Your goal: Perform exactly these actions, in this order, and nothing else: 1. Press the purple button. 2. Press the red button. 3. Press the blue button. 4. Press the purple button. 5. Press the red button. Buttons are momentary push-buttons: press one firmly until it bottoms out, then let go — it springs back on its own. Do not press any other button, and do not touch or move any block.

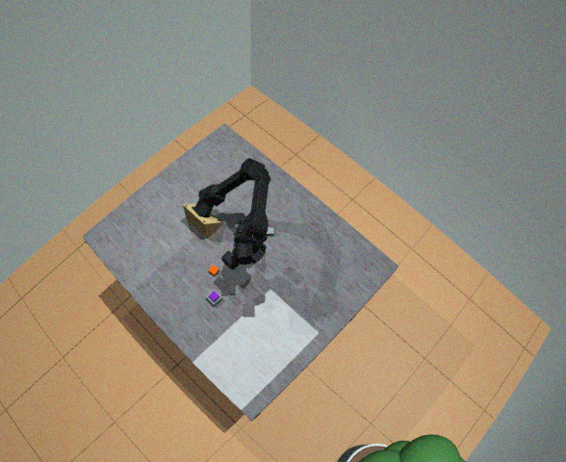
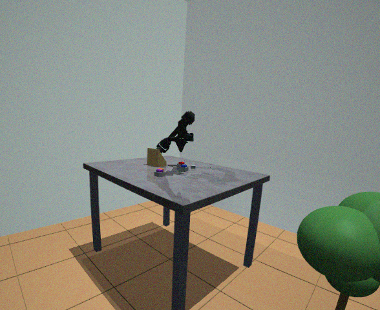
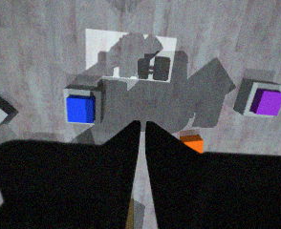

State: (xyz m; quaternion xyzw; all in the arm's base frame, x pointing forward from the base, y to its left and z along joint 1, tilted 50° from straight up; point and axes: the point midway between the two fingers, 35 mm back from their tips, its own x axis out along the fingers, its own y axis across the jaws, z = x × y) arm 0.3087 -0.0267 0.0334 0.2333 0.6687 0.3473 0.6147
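Right now the purple button is 18 cm to the right of my gripper tip, 11 cm below it and 2 cm ahead of it. The rest, counted from my gripper tip: orange block 13 cm below, 11 cm to the right, 8 cm behind; then blue button 11 cm below, 7 cm to the left, 4 cm behind; then red button 14 cm behind, 13 cm to the left, 11 cm below.
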